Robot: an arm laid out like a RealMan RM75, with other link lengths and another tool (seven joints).
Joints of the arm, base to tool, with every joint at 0 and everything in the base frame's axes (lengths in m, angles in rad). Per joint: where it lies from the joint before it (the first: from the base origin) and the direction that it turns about. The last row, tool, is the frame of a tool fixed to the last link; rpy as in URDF.
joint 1: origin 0 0 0.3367 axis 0 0 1
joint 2: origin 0 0 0 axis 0 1 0
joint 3: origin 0 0 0.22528 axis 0 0 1
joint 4: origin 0 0 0 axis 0 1 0
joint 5: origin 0 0 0.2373 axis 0 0 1
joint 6: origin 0 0 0 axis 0 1 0
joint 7: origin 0 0 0.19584 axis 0 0 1
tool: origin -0.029 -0.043 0.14 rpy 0.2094 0 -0.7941
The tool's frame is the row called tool.
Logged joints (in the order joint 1, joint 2, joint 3, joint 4, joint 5, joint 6, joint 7), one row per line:
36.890, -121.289, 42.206, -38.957, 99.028, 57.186, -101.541
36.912, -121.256, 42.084, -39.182, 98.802, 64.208, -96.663
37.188, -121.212, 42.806, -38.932, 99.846, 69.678, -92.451
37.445, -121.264, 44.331, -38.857, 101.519, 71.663, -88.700
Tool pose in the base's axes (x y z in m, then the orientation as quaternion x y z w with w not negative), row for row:
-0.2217, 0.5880, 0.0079, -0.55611, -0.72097, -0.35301, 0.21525
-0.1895, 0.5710, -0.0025, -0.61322, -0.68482, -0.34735, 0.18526
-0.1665, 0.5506, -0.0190, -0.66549, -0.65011, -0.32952, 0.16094
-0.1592, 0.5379, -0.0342, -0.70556, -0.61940, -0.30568, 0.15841
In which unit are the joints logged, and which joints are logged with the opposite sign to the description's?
The joints are logged in degrees. Opposite sign: joint 1, joint 4.
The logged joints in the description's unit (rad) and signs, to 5 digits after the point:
-0.64385, -2.11689, 0.73663, 0.67993, 1.72836, 0.99808, -1.77222
-0.64424, -2.11632, 0.73450, 0.68385, 1.72442, 1.12064, -1.68709
-0.64905, -2.11555, 0.74711, 0.67949, 1.74264, 1.21611, -1.61357
-0.65354, -2.11646, 0.77372, 0.67818, 1.77184, 1.25076, -1.54811

